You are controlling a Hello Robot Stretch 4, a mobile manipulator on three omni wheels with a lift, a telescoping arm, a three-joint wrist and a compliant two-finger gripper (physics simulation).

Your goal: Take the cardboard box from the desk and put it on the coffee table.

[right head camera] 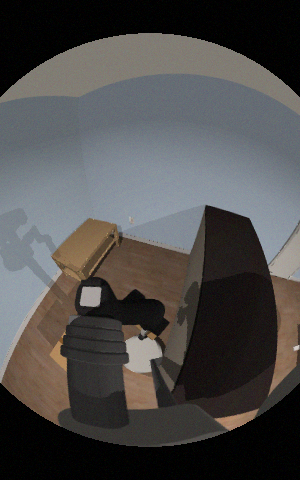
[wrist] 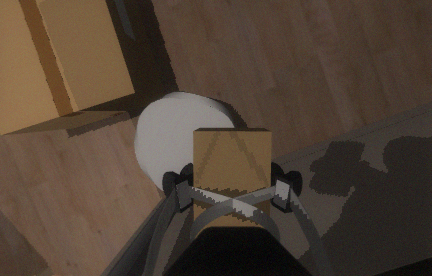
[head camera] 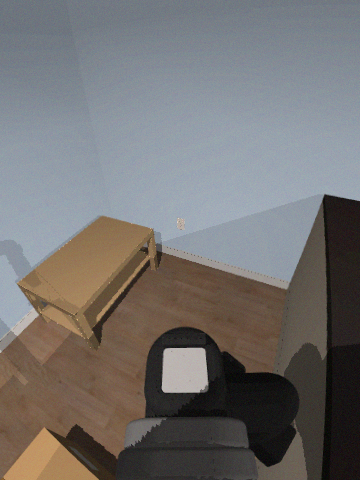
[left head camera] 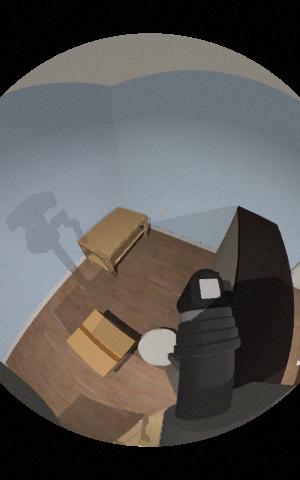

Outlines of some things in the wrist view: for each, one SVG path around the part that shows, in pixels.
The gripper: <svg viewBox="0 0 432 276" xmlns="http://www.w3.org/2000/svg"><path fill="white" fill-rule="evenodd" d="M335 275L315 225L298 198L303 184L299 171L290 171L284 174L282 168L272 162L271 187L234 198L193 187L192 163L187 164L181 170L180 175L173 171L164 173L162 186L168 200L159 216L150 242L143 276L153 276L161 242L173 212L184 212L193 205L194 199L214 206L206 209L195 219L190 231L190 245L163 276L312 276L280 244L280 232L274 220L262 210L252 206L270 199L271 205L283 213L294 213L310 245L320 276ZM264 227L213 226L204 229L196 237L199 231L207 224L230 212L243 215Z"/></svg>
A large taped cardboard box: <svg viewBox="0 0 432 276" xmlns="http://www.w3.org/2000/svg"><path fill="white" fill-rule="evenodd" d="M0 0L0 135L77 128L148 106L155 100L165 96L136 0Z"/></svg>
A small cardboard box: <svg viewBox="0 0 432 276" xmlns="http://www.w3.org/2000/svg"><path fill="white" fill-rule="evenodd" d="M265 228L243 215L230 212L207 224L199 231L195 238L201 231L213 226ZM270 216L270 199L252 205ZM214 205L194 199L194 221L202 212ZM193 131L193 187L230 198L271 187L272 131L265 128L199 128Z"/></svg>
